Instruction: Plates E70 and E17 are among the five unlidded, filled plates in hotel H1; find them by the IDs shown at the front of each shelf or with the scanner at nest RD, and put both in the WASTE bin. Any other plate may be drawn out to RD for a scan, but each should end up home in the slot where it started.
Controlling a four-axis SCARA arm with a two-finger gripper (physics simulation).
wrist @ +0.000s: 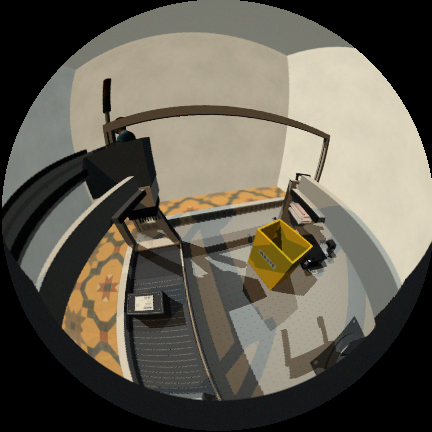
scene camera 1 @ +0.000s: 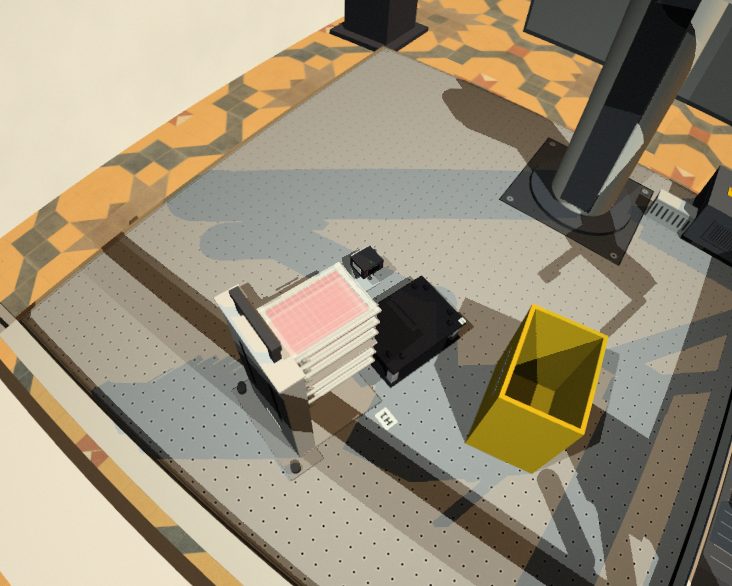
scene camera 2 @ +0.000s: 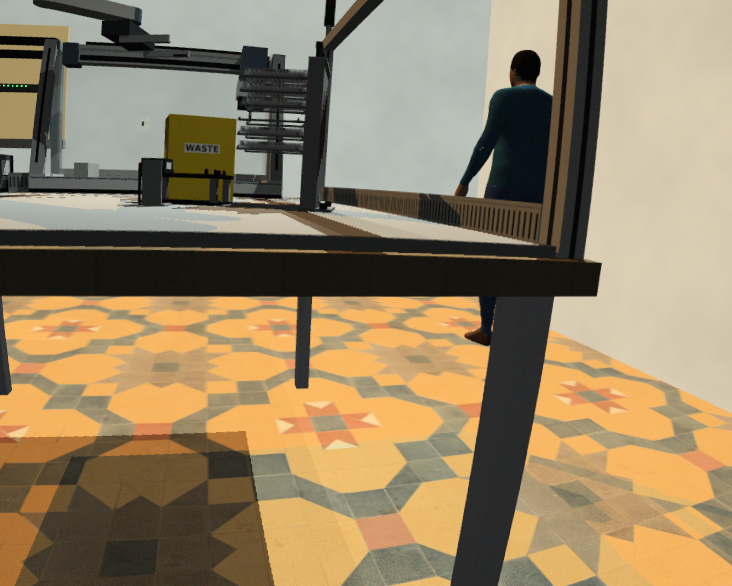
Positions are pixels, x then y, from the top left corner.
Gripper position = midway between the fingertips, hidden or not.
Labels:
gripper: wrist 217, 180; scene camera 2 179, 46; not seen in scene camera 1 (out of frame)

